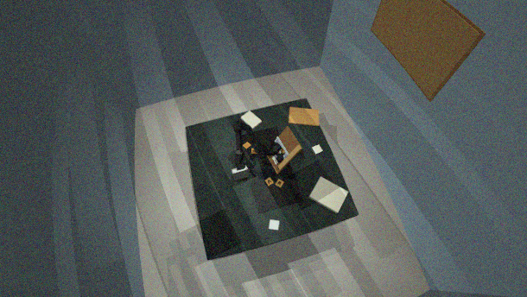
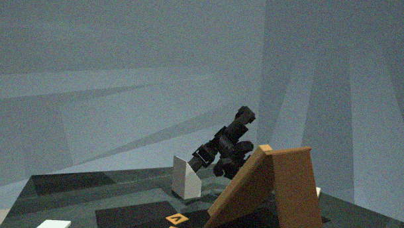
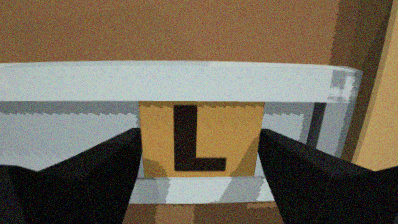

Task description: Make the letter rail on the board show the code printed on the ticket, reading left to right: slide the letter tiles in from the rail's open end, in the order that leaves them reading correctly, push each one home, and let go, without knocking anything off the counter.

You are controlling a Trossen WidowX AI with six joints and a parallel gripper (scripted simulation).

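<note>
Now: the white ticket 9 cm below my gripper tip, 6 cm behind it and 2 cm to the right of it. From my gripper tip the other things lie so: flat orange panel (42 cm to the left, 31 cm ahead, 15 cm below); orange letter tile (right at my gripper tip); yellow letter tile (19 cm to the right, 15 cm below, 15 cm behind).
</note>
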